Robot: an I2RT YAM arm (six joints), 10 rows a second.
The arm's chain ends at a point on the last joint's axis. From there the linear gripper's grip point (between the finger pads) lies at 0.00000 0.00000 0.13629 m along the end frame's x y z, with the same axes.
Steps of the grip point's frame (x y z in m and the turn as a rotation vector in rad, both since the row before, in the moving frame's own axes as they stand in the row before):
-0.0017, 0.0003, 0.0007, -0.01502, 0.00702, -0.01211
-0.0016, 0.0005, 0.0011, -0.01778, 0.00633, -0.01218
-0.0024, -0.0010, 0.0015, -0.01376, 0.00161, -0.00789
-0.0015, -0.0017, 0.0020, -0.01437, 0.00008, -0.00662
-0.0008, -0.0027, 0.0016, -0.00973, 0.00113, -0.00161
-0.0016, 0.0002, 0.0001, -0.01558, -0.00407, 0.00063
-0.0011, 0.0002, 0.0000, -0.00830, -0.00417, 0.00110
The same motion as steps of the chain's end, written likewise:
-0.0027, -0.0017, 0.0007, -0.01502, 0.00702, -0.01211
-0.0025, -0.0019, 0.0011, -0.01778, 0.00633, -0.01218
-0.0026, -0.0029, 0.0015, -0.01376, 0.00161, -0.00789
-0.0015, -0.0037, 0.0020, -0.01437, 0.00008, -0.00662
-0.0010, -0.0040, 0.0016, -0.00973, 0.00113, -0.00161
-0.0010, -0.0019, 0.0001, -0.01558, -0.00407, 0.00063
-0.0005, -0.0009, 0.0000, -0.00830, -0.00417, 0.00110

